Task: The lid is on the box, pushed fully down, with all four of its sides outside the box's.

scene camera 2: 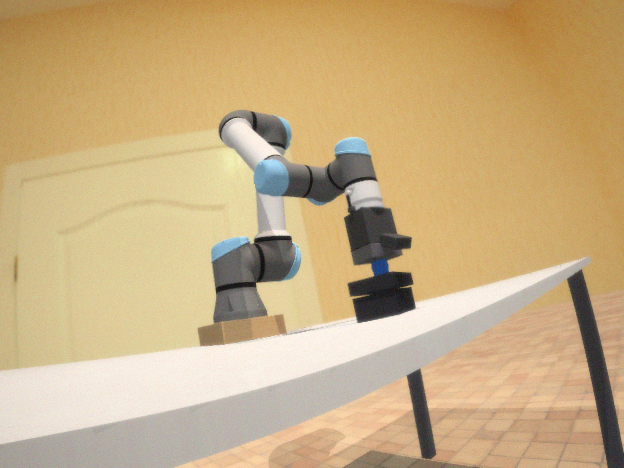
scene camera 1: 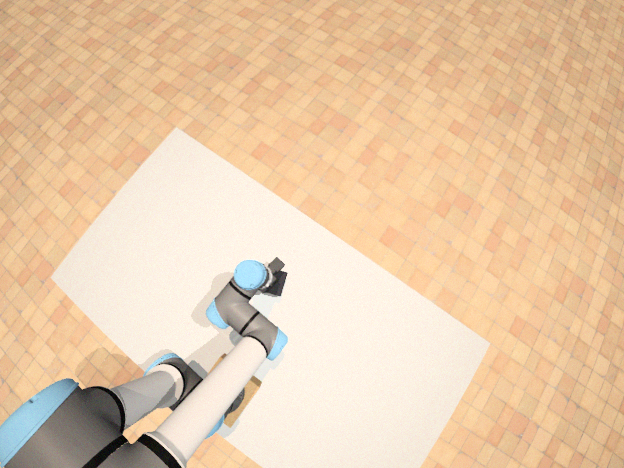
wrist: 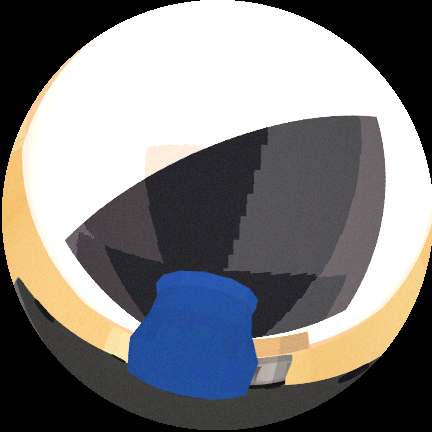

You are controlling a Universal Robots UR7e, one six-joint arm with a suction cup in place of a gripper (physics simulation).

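Pixels of known places: hand at its tool point: (wrist: 210,276); arm's base at its link origin: (scene camera 2: 241,321) (wrist: 264,359).
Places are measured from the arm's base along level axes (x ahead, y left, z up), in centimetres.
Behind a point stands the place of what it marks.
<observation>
My suction gripper (scene camera 2: 380,267) (wrist: 205,292) has its blue cup on top of the black lid (scene camera 2: 380,284) {y 12.9, x 44.2, z 0.7 cm} (wrist: 300,200) and holds it. In scene camera 2 the lid is above the black box (scene camera 2: 384,305) {y 13.3, x 43.6, z -3.2 cm}, nearly parallel to its top. A thin light gap shows between them at the ends; near the middle it is hard to tell them apart. The box stands on the table. In the wrist view the lid hides the box. In scene camera 1 a black corner (scene camera 1: 278,284) {y 13.4, x 41.1, z 2.5 cm} shows beside the wrist; whether it is lid or box I cannot tell.
The white table (scene camera 1: 352,327) {y -18.4, x 49.2, z -5.4 cm} (scene camera 2: 201,375) {y -23.9, x 67.7, z -5.4 cm} bears the arm's wooden base block (scene camera 2: 241,329) {y -3.1, x 9.3, z -2.4 cm} (scene camera 1: 249,395) {y -7.6, x 5.5, z 0.1 cm}, to the left of the box in scene camera 2. The forearm (scene camera 1: 216,397) {y 2.7, x 21.5, z 45.8 cm} crosses over the block in scene camera 1. Tiled floor (scene camera 1: 403,125) surrounds the table.
</observation>
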